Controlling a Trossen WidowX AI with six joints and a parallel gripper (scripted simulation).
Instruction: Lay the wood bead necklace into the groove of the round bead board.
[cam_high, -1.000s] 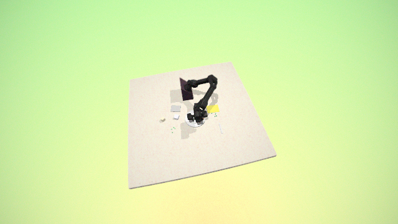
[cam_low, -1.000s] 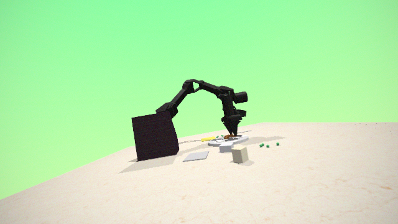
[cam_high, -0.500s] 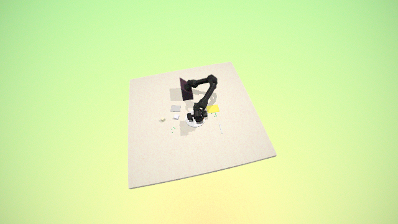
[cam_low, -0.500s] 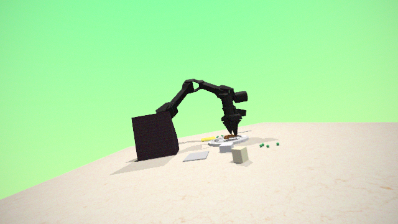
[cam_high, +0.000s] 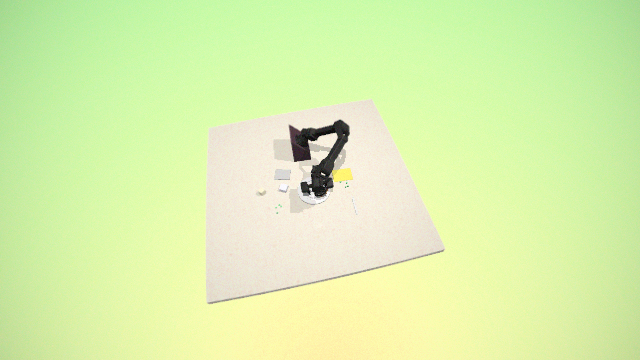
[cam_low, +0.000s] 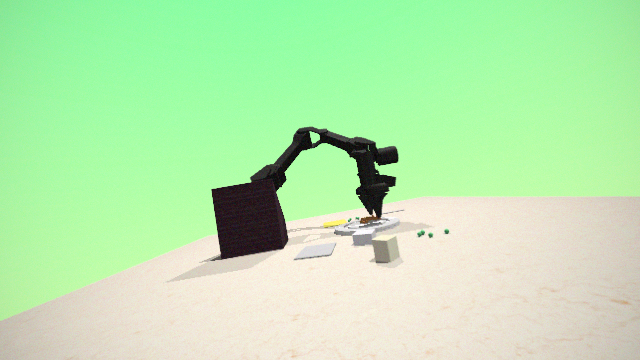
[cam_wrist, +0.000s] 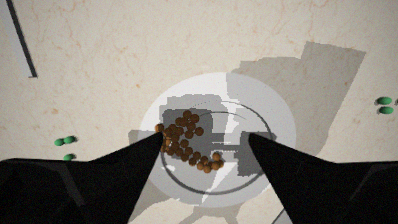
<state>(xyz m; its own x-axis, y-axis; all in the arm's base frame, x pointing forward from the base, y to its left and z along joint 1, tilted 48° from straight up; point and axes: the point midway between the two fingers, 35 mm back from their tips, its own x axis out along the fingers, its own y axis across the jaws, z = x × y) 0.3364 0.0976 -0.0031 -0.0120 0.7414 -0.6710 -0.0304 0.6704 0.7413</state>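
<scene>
My gripper tip is now 4 cm past the round white bead board, 2 cm to the left of it and 2 cm above it. The rest, counted from my gripper tip: thin white strip (11 cm ahead, 21 cm to the left, 2 cm below); yellow card (12 cm behind, 17 cm to the left, 3 cm below); grey flat plate (19 cm behind, 20 cm to the right, 3 cm below).
</scene>
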